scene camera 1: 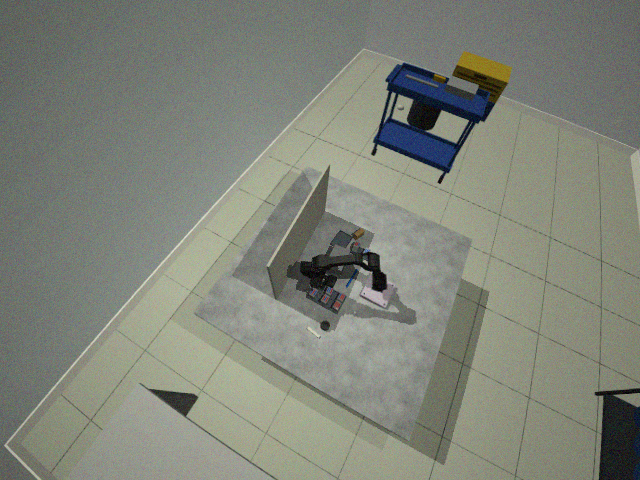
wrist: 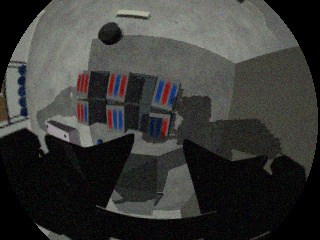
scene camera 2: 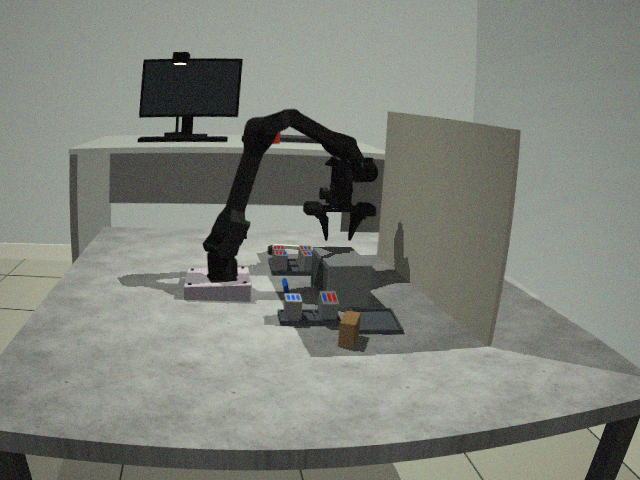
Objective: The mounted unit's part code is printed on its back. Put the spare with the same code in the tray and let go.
Labels:
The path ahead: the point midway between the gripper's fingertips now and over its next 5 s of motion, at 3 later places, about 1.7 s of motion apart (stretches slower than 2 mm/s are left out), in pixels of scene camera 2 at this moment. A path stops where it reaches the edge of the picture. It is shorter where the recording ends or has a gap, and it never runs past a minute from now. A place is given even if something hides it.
My gripper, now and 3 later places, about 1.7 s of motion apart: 337, 240; 335, 266; 352, 216; 382, 248

